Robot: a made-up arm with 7 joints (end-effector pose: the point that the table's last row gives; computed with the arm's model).
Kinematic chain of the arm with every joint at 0, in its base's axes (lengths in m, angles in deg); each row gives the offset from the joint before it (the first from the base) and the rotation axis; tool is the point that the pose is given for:
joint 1: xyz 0 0.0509 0 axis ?
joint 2: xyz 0 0.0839 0 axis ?
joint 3: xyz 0 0 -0.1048 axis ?
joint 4: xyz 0 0 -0.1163 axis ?
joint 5: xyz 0 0 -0.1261 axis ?
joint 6: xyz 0 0 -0.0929 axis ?
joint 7: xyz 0 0 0 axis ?
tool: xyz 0 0 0
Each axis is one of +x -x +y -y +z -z.
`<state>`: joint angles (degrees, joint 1 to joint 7).
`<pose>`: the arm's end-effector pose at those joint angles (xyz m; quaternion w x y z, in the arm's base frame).
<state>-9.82 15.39 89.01 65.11 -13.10 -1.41 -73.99</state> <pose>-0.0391 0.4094 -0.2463 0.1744 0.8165 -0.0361 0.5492</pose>
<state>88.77 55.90 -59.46 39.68 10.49 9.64 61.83</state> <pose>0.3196 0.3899 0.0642 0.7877 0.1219 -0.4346 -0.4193</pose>
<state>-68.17 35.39 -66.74 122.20 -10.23 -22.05 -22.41</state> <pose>-0.1433 0.0565 -0.1362 0.7962 -0.4198 -0.4266 -0.0882</pose>
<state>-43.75 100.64 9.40 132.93 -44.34 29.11 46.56</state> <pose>0.1413 0.2007 -0.0812 0.3616 0.3487 -0.0542 -0.8630</pose>
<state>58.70 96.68 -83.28 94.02 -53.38 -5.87 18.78</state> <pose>0.1770 0.3644 -0.0777 0.3372 0.4291 -0.0253 -0.8376</pose>
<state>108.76 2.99 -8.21 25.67 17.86 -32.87 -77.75</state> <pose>0.3662 0.1431 0.2235 0.1299 0.0193 -0.7427 0.6566</pose>
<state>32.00 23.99 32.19 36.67 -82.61 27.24 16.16</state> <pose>0.2709 0.3598 -0.2247 0.8566 0.4777 -0.0909 -0.1726</pose>
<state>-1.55 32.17 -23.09 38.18 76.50 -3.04 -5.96</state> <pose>0.1147 0.2992 -0.3644 0.8745 0.0534 -0.3133 0.3663</pose>
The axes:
joint 1: -y
joint 2: +x
joint 3: +z
joint 4: -y
joint 5: +z
joint 6: +y
joint 7: -x

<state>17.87 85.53 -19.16 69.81 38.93 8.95 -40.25</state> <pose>0.2125 0.4253 -0.0264 0.5638 0.6220 -0.5419 0.0389</pose>
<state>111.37 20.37 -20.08 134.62 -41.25 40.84 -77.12</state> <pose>0.0227 0.1080 0.1661 0.4459 -0.1533 0.5982 -0.6480</pose>
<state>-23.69 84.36 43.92 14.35 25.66 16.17 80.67</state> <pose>0.0337 0.5697 -0.0204 0.9228 -0.0192 -0.3781 0.0714</pose>
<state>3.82 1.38 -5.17 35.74 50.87 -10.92 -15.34</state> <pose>0.1537 0.1329 -0.3896 0.8434 0.0019 -0.3324 0.4220</pose>
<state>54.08 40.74 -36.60 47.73 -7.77 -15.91 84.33</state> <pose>0.3534 0.3020 -0.0954 0.6263 -0.1088 -0.2545 -0.7288</pose>
